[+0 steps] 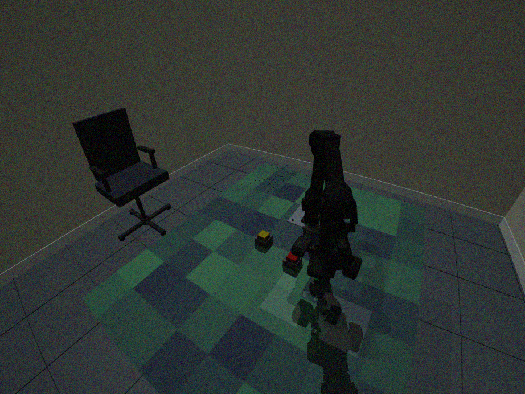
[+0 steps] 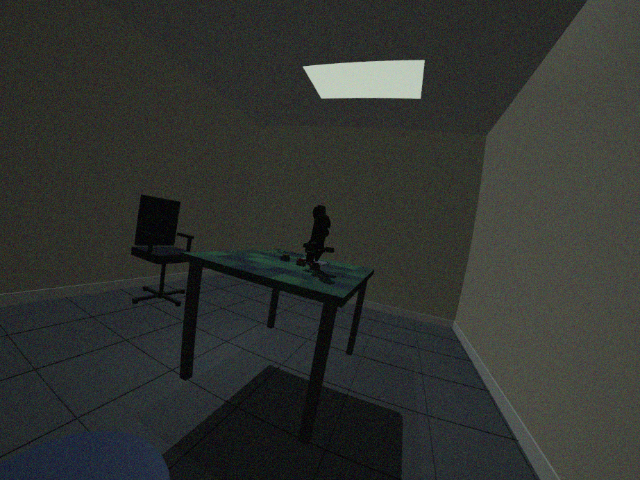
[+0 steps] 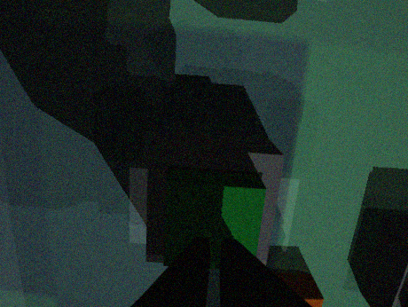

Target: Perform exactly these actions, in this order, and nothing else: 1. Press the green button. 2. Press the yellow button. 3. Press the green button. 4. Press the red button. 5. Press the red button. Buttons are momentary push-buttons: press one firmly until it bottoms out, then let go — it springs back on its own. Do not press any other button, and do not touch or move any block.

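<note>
Right now the green button is 20 mm below my gripper tip. The rest, counted from my gripper tip: red button: 110 mm to the right, 30 mm behind, 20 mm below; then yellow button: 250 mm to the right, 60 mm behind, 20 mm below; then orange button: 60 mm behind, 40 mm to the right, 40 mm below.
</note>
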